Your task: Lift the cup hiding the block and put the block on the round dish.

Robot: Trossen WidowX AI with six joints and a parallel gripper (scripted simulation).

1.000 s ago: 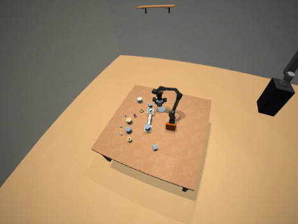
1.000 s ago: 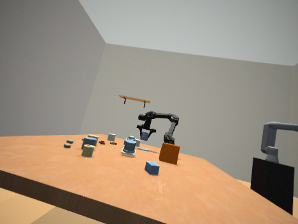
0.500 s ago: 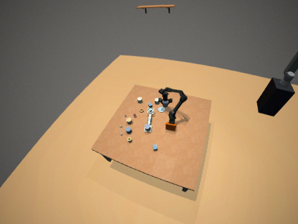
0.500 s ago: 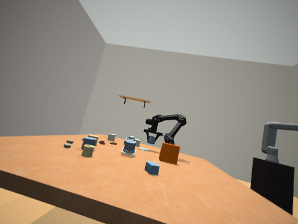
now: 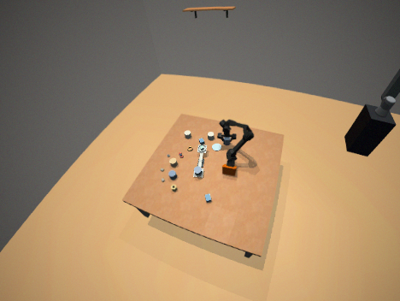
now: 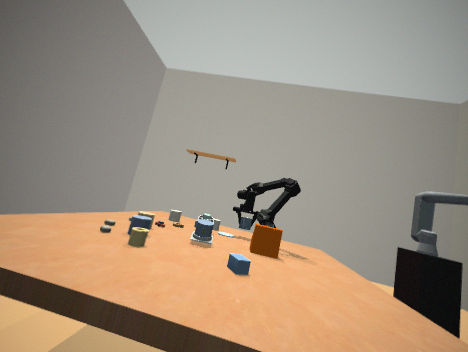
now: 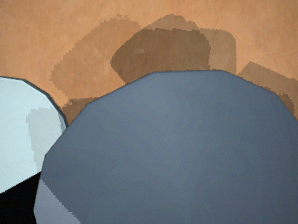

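My gripper tip is now 100 mm short of the pale blue round dish, 70 mm above it and 40 mm to the right of it. Round my gripper tip: balance 290 mm to the left, 180 mm ahead, 40 mm below; beige cylinder 430 mm ahead, 380 mm to the left, 40 mm below.
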